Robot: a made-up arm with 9 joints.
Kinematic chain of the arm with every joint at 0, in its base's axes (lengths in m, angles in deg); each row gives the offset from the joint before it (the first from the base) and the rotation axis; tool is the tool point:
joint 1: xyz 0 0 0.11 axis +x
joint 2: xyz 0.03 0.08 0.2 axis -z
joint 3: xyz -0.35 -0.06 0 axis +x
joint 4: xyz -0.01 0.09 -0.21 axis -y
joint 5: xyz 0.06 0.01 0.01 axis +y
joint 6: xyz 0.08 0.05 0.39 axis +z
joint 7: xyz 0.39 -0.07 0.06 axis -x
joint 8: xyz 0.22 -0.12 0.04 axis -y
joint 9: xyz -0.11 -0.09 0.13 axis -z
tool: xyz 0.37 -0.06 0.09
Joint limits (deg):
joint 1: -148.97..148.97
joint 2: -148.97..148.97
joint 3: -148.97..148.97
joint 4: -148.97..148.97
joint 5: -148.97..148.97
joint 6: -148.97..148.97
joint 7: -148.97..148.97
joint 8: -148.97..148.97
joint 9: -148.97..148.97
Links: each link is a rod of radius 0.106 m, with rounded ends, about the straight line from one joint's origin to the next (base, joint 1, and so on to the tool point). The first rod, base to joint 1, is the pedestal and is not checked.
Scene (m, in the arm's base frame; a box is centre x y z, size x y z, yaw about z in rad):
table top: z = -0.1
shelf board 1: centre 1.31 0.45 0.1 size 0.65 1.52 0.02 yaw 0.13
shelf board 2: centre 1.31 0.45 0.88 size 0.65 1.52 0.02 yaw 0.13
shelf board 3: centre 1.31 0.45 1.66 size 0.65 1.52 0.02 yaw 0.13
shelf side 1: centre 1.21 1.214 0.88 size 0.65 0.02 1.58 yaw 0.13
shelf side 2: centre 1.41 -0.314 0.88 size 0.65 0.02 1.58 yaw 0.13
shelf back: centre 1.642 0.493 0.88 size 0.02 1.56 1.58 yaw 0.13
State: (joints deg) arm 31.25 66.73 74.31 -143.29 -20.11 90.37 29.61 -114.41 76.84
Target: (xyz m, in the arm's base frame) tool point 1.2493 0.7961 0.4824
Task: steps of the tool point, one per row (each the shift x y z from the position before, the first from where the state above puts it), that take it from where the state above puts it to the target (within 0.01 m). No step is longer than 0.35 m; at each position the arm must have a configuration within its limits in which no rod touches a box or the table.
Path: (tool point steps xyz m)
1: -0.1620 -0.0496 0.0087
2: -0.2048 -0.0283 0.0056
3: -0.2316 -0.0002 -0.0143
4: 0.0984 0.2585 -0.1960
5: -0.0207 0.2171 -0.2509
6: -0.1069 0.1274 -0.2723
7: 0.2022 0.0996 -0.0119
8: 0.2189 0.0297 0.0015
9: 0.2120 -0.0464 0.0104

